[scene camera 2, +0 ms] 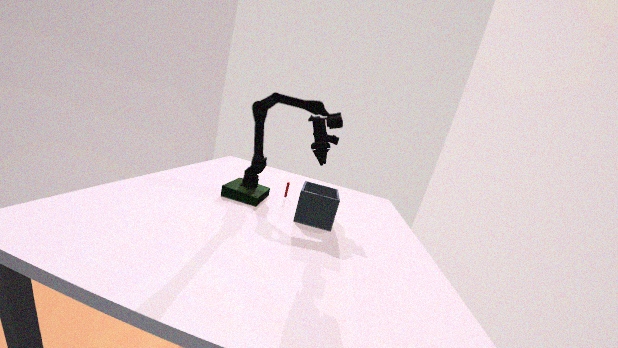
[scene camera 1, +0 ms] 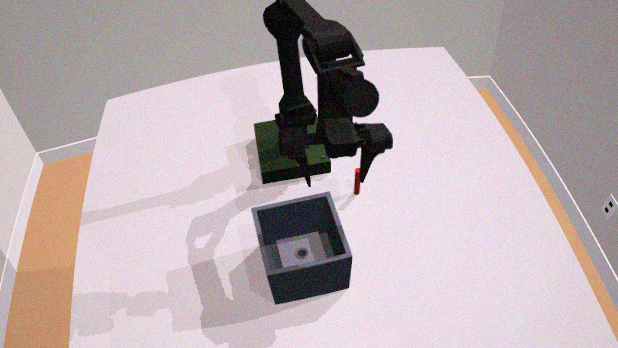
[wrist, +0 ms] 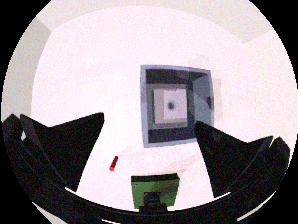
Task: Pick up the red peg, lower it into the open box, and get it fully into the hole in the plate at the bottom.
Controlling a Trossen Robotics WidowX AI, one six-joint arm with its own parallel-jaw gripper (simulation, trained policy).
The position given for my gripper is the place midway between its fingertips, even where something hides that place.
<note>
I see my gripper (scene camera 1: 335,183), a dark box (scene camera 1: 286,219) and a pale plate (scene camera 1: 301,249).
The dark box also shows in scene camera 2 (scene camera 2: 317,206) and in the wrist view (wrist: 198,83). The pale plate also shows in the wrist view (wrist: 161,97). My gripper also shows in the wrist view (wrist: 151,121). Scene camera 2 does not show the pale plate, which is hidden by the dark box.
</note>
